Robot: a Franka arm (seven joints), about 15 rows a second.
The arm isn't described. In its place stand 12 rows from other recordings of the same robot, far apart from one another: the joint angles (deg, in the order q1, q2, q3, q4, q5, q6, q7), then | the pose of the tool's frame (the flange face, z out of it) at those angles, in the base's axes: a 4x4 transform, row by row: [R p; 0 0 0 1], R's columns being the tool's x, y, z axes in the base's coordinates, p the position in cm.
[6.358, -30.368, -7.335, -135.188, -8.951, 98.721, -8.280] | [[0.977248 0.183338 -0.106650 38.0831], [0.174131 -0.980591 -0.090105 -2.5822], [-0.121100 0.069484 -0.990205 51.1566], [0 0 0 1]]
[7.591, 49.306, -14.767, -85.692, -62.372, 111.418, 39.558] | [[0.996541 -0.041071 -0.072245 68.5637], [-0.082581 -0.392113 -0.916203 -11.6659], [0.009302 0.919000 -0.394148 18.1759], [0 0 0 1]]
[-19.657, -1.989, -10.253, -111.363, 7.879, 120.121, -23.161] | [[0.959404 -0.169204 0.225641 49.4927], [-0.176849 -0.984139 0.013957 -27.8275], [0.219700 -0.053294 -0.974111 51.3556], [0 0 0 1]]
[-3.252, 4.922, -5.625, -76.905, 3.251, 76.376, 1.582] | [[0.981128 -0.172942 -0.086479 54.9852], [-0.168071 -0.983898 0.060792 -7.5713], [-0.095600 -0.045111 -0.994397 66.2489], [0 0 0 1]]
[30.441, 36.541, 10.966, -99.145, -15.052, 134.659, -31.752] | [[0.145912 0.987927 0.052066 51.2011], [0.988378 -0.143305 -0.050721 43.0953], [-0.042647 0.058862 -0.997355 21.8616], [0 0 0 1]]
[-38.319, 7.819, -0.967, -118.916, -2.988, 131.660, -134.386] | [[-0.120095 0.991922 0.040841 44.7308], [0.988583 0.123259 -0.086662 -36.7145], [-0.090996 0.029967 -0.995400 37.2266], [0 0 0 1]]
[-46.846, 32.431, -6.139, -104.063, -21.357, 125.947, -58.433] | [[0.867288 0.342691 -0.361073 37.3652], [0.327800 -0.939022 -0.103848 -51.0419], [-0.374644 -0.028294 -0.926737 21.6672], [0 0 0 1]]
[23.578, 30.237, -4.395, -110.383, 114.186, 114.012, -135.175] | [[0.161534 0.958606 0.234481 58.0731], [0.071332 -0.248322 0.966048 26.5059], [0.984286 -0.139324 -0.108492 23.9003], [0 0 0 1]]
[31.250, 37.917, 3.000, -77.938, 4.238, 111.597, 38.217] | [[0.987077 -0.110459 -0.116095 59.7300], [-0.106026 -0.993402 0.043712 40.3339], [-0.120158 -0.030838 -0.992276 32.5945], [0 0 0 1]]
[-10.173, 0.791, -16.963, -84.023, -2.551, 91.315, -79.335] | [[0.614969 0.784575 0.079093 49.7887], [0.788108 -0.608158 -0.095025 -25.8889], [-0.026454 0.120771 -0.992328 66.8811], [0 0 0 1]]
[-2.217, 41.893, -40.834, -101.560, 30.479, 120.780, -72.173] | [[0.955880 0.259318 -0.138010 50.1585], [0.274396 -0.955941 0.104319 -39.0661], [-0.104878 -0.137586 -0.984922 21.1273], [0 0 0 1]]
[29.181, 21.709, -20.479, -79.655, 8.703, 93.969, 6.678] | [[0.993689 0.032847 -0.107252 64.0045], [0.033450 -0.999433 0.003825 15.0587], [-0.107066 -0.007388 -0.994224 49.6039], [0 0 0 1]]
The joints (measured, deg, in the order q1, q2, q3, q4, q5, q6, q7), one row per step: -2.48 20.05 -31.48 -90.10 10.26 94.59 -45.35; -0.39 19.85 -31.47 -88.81 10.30 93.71 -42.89; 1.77 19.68 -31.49 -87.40 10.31 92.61 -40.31; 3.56 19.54 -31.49 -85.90 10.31 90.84 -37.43; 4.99 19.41 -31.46 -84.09 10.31 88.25 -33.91; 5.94 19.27 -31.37 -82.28 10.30 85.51 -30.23; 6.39 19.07 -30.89 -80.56 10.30 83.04 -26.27; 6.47 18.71 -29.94 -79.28 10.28 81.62 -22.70; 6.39 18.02 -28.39 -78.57 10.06 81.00 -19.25
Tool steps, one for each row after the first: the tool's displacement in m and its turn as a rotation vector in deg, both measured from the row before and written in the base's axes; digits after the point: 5 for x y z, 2 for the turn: 0.01265 0.02126 0.01105 -0.57 -0.30 -0.09; 0.01174 0.02253 0.01153 -0.54 -0.18 -0.14; 0.00815 0.02021 0.01117 -0.30 0.37 -0.77; 0.00507 0.01806 0.01255 -0.19 0.90 -1.67; 0.00224 0.01397 0.01242 -0.22 1.08 -2.23; 0.00126 0.01201 0.01202 -0.29 0.92 -2.64; 0.00168 0.01099 0.01064 -0.35 0.21 -2.25; 0.00186 0.01301 0.00964 -0.39 -0.25 -1.82
